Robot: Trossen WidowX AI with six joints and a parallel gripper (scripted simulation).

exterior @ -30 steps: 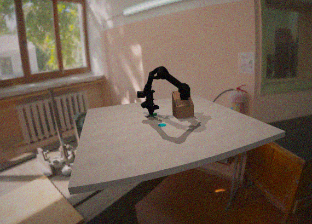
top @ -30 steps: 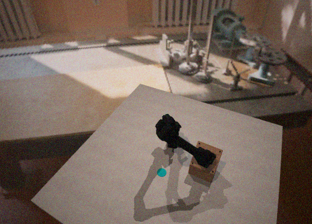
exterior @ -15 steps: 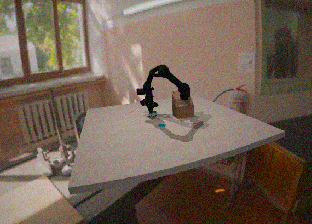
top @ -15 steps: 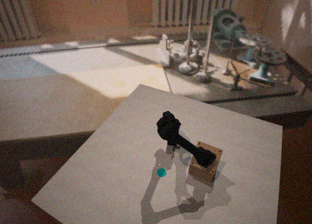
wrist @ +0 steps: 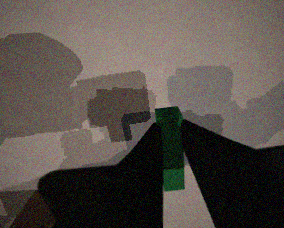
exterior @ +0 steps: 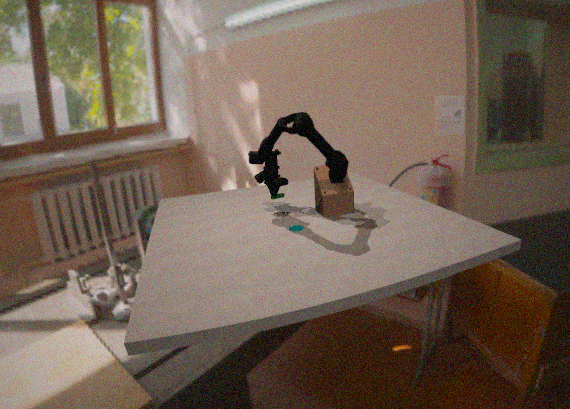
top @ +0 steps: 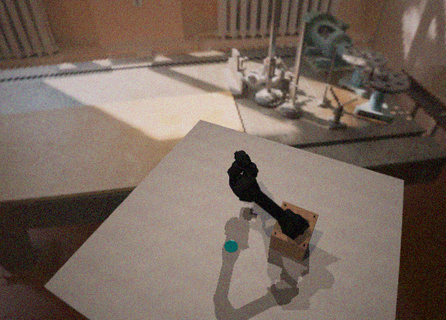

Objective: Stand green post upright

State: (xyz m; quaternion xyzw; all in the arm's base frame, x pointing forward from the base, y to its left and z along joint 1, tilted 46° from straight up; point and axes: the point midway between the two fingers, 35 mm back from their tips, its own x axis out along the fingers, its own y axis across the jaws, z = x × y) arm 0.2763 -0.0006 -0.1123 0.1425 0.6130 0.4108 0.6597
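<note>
Now: the cyan circle 50 mm behind my gripper tip, 230 mm to the left of it and 70 mm below it. Round my gripper tip: green post (20 mm behind, 10 mm to the right).
</note>
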